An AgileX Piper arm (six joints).
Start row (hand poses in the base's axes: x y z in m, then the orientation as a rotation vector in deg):
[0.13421 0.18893 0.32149 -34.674 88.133 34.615]
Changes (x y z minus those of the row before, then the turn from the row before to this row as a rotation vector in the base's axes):
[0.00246 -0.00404 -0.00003 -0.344 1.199 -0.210]
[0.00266 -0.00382 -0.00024 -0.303 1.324 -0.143]
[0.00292 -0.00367 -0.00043 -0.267 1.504 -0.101]
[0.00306 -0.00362 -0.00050 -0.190 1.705 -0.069]
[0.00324 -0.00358 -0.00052 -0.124 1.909 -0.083]
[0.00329 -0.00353 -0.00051 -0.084 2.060 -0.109]
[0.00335 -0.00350 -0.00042 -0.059 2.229 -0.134]
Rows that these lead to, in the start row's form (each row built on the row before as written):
[0.13667 0.18489 0.32146 -34.501 89.433 34.661]
[0.13933 0.18107 0.32122 -34.320 90.820 34.834]
[0.14225 0.17740 0.32079 -34.102 92.353 35.133]
[0.14531 0.17378 0.32029 -33.802 94.037 35.590]
[0.14855 0.17020 0.31977 -33.387 95.888 36.166]
[0.15184 0.16667 0.31926 -32.874 97.868 36.812]
[0.15519 0.16317 0.31884 -32.267 99.998 37.524]

